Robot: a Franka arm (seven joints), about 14 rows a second.
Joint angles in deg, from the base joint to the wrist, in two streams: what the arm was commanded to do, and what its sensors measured. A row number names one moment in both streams.
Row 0, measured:
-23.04 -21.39 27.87 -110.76 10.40 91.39 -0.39
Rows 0 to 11, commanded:
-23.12 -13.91 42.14 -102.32 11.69 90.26 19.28
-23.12 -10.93 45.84 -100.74 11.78 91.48 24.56
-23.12 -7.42 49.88 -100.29 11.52 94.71 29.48
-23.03 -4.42 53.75 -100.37 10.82 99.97 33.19
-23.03 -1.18 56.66 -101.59 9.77 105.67 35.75
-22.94 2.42 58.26 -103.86 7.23 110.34 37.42
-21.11 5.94 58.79 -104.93 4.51 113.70 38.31
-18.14 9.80 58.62 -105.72 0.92 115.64 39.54
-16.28 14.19 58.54 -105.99 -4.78 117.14 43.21
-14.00 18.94 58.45 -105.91 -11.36 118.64 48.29
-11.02 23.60 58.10 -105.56 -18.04 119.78 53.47
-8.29 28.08 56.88 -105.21 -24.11 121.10 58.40
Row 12, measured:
-15.17 13.37 57.84 -108.15 -9.57 117.77 46.14
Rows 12 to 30, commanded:
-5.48 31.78 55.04 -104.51 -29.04 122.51 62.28
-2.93 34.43 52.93 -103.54 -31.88 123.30 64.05
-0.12 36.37 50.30 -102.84 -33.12 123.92 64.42
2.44 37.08 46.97 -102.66 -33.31 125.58 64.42
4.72 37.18 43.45 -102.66 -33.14 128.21 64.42
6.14 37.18 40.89 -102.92 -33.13 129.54 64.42
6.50 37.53 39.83 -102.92 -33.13 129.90 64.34
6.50 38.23 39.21 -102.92 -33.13 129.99 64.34
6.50 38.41 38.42 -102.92 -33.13 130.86 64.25
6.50 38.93 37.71 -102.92 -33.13 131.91 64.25
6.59 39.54 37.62 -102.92 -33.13 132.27 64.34
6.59 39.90 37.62 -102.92 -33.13 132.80 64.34
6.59 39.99 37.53 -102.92 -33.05 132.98 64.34
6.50 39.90 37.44 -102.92 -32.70 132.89 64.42
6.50 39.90 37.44 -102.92 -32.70 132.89 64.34
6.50 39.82 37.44 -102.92 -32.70 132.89 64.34
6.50 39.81 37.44 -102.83 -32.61 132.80 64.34
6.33 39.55 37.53 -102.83 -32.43 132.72 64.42
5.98 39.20 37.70 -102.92 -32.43 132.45 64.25
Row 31, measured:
6.06 38.40 37.48 -104.43 -31.61 132.32 63.72
